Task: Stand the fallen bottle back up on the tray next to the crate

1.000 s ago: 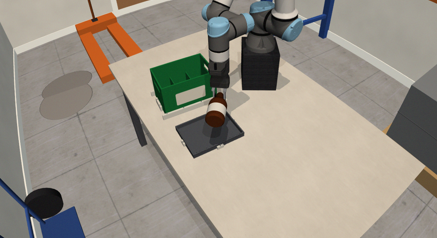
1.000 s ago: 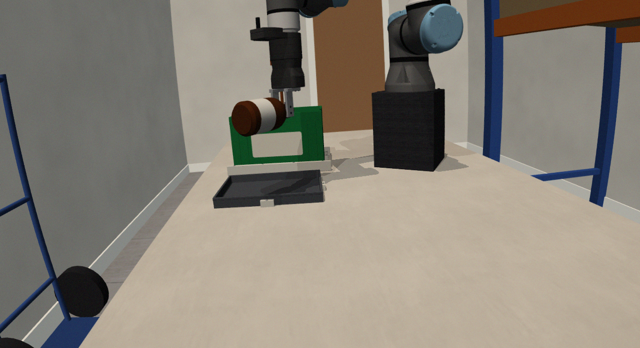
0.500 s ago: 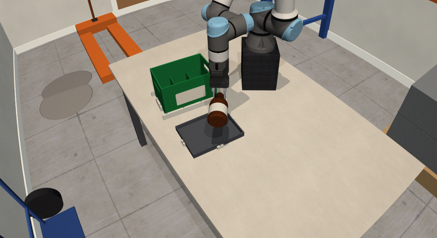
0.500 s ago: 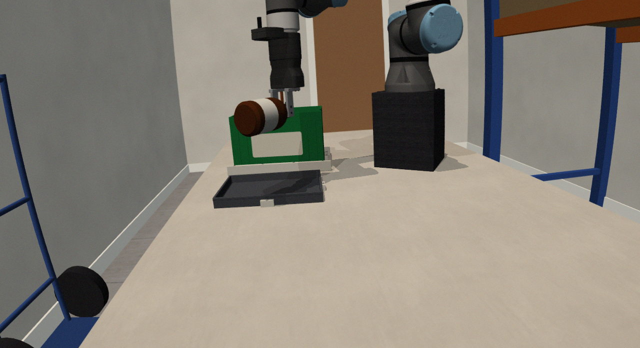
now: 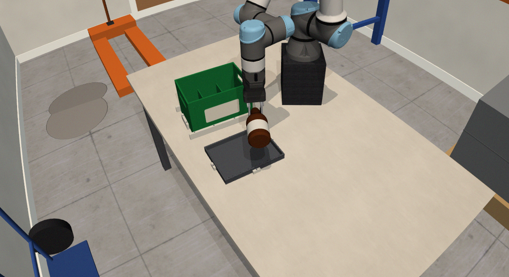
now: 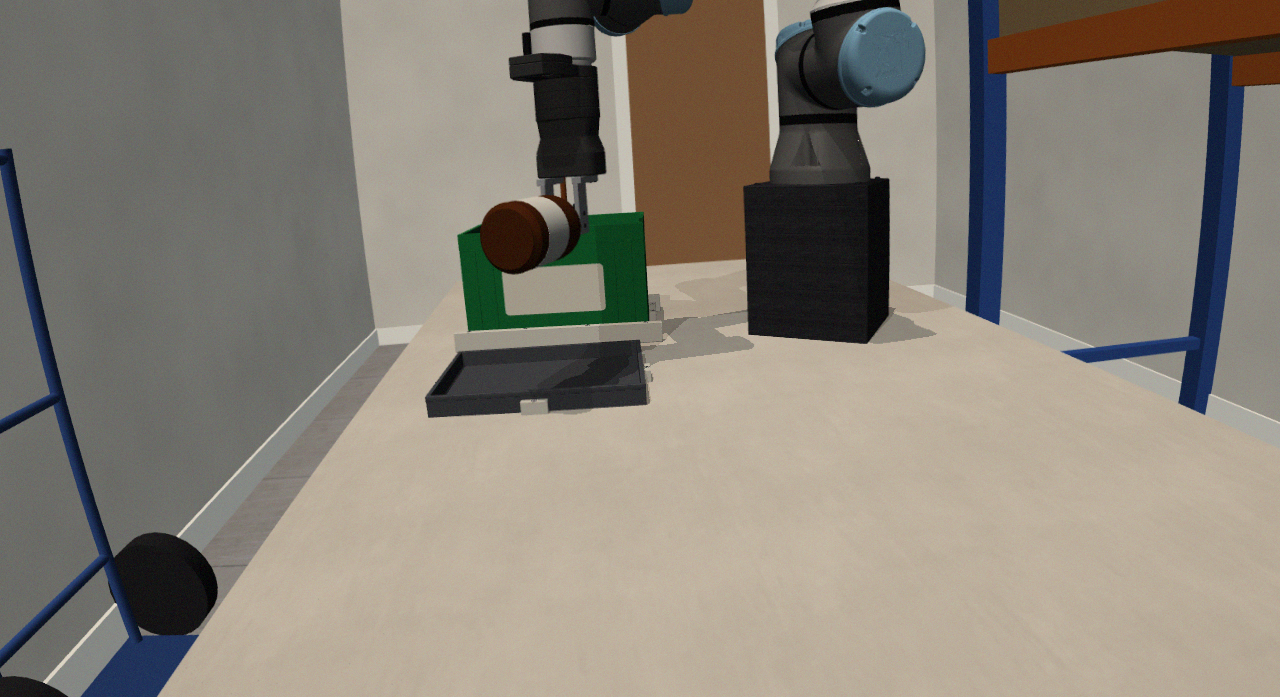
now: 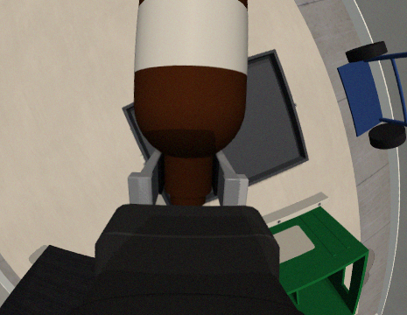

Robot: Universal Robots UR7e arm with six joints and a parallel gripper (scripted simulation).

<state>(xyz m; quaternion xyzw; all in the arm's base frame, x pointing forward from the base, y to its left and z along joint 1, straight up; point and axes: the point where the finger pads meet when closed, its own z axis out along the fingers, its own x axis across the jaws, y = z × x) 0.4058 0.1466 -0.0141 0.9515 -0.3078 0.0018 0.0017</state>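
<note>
The brown bottle lies 4 cm to the left of my hand, 3 cm ahead of it and 1 cm below it. Also, from my hand: green crate (30 cm to the right, 12 cm below, 3 cm behind); tray (19 cm below, 4 cm ahead, 3 cm to the right).
</note>
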